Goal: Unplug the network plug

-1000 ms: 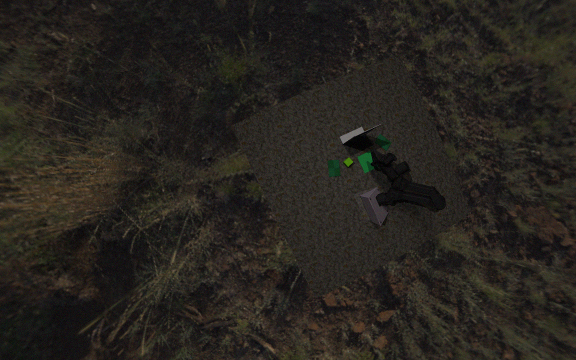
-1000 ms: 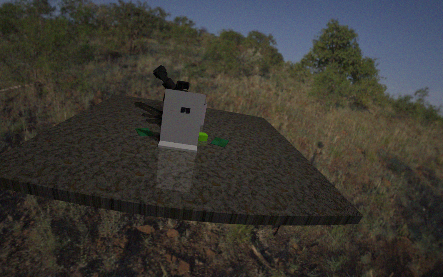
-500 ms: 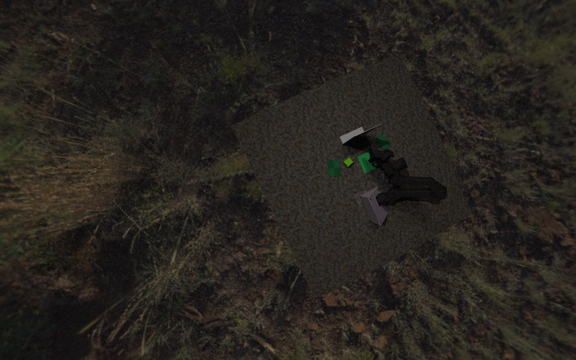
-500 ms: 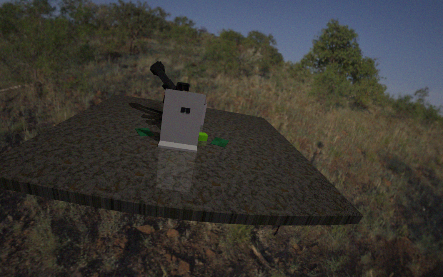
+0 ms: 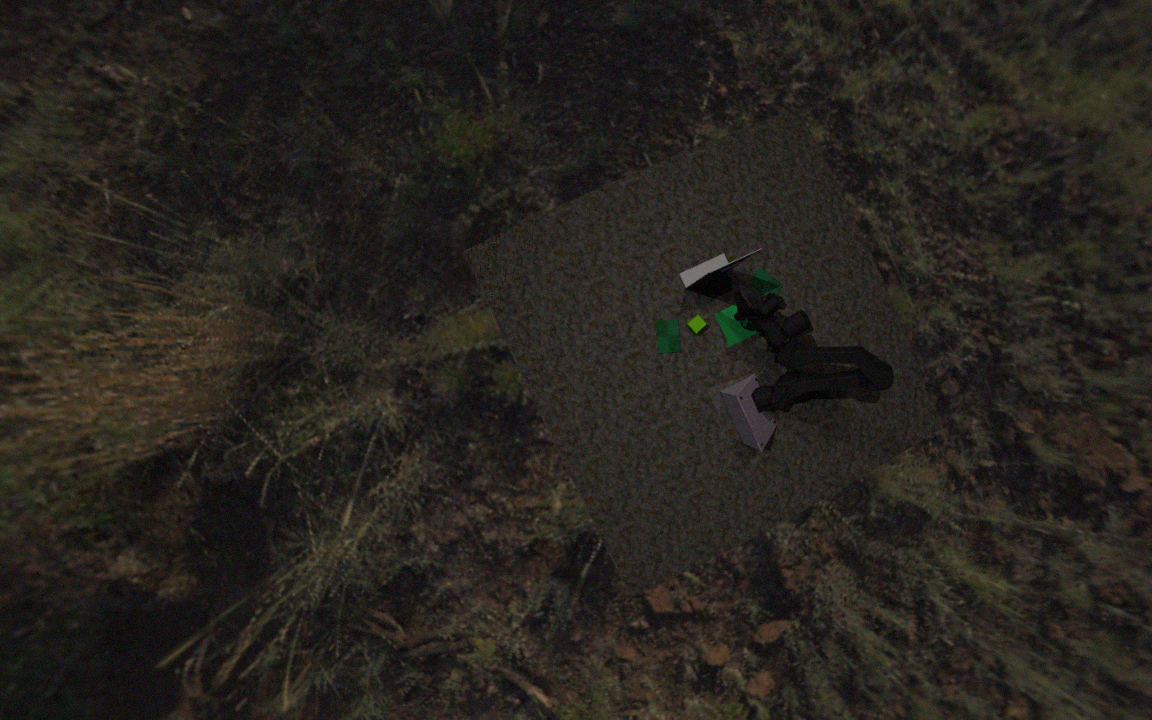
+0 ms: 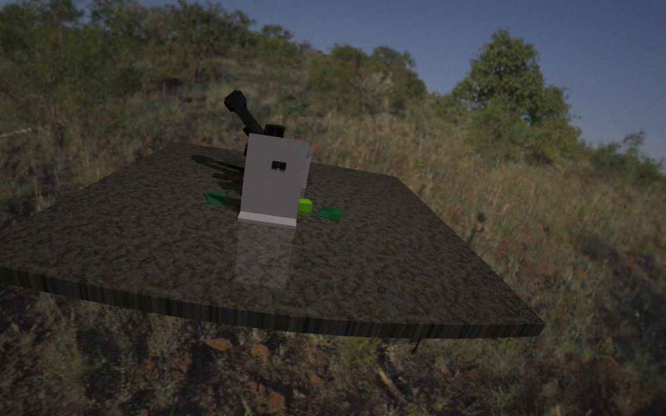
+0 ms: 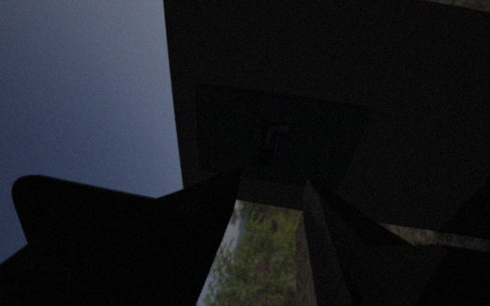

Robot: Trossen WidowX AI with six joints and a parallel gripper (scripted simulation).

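My gripper tip is now 50 mm short of the network plug. Round my gripper tip: upright panel: 70 mm ahead, 10 mm to the left, 60 mm below.
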